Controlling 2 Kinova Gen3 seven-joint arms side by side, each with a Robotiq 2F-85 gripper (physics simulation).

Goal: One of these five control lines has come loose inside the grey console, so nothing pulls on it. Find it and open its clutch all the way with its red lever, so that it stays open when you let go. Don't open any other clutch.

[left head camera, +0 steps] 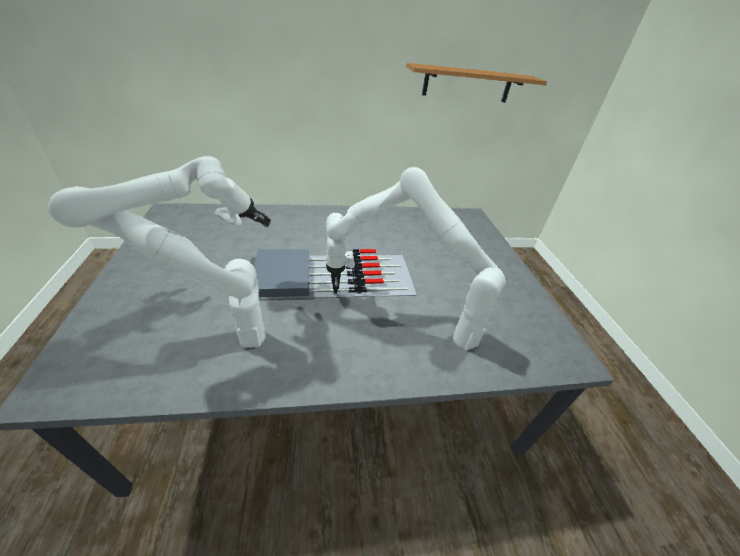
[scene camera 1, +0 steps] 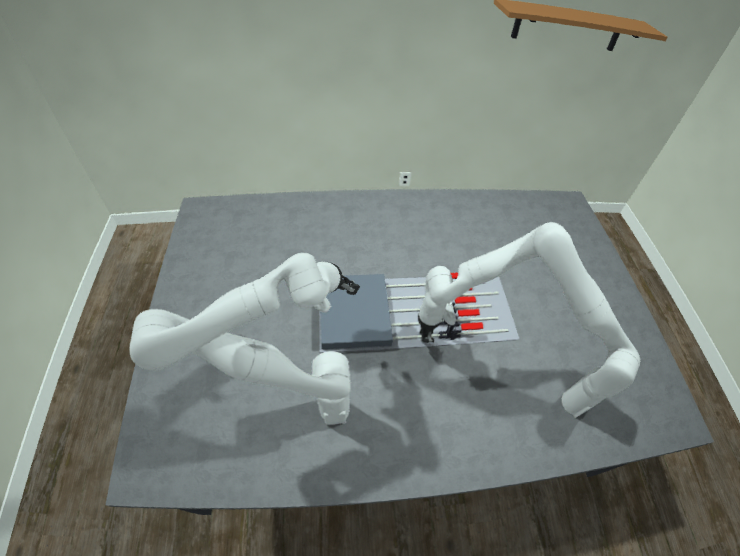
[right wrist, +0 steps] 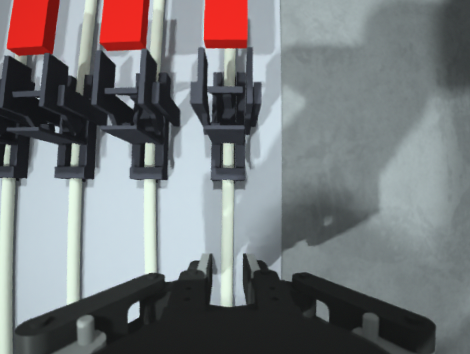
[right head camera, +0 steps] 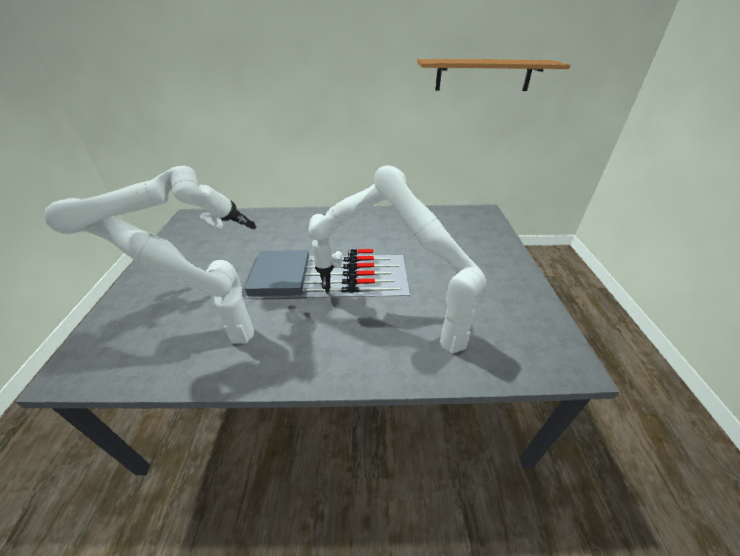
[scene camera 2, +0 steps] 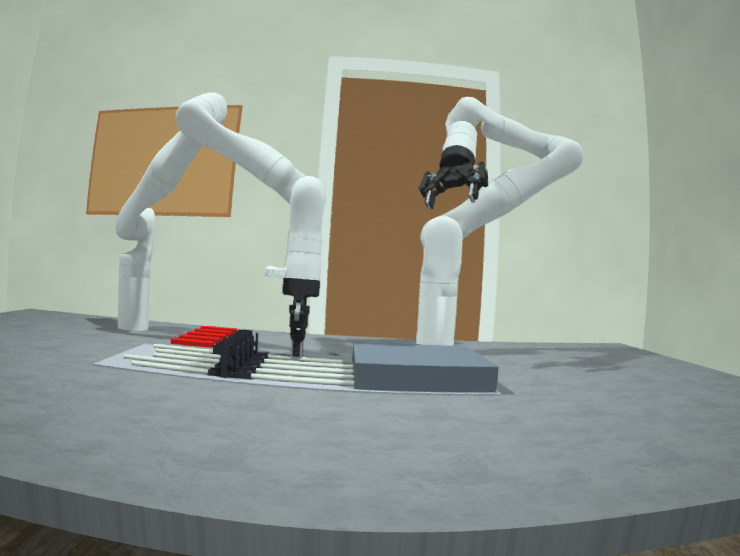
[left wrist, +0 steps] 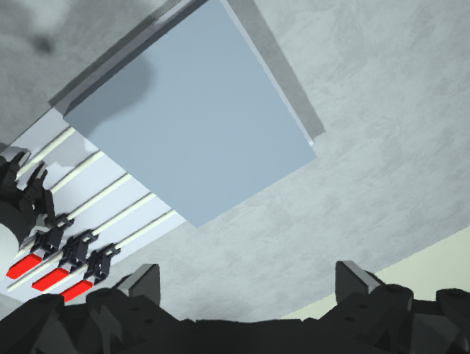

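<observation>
The grey console sits at one end of a pale base plate. Several whitish lines run from it through black clutches. The red levers lie flat, pointing away from the console. My right gripper is open, pointing down, its fingertips on either side of the nearest line, between console and clutch. This line's red lever shows in the right wrist view. My left gripper is open, high above the console. The lines' ends inside the console are hidden.
Neighbouring lines and their clutches stand close beside my right gripper. The grey table carries both arm bases at its near side. A wooden shelf hangs on the far wall.
</observation>
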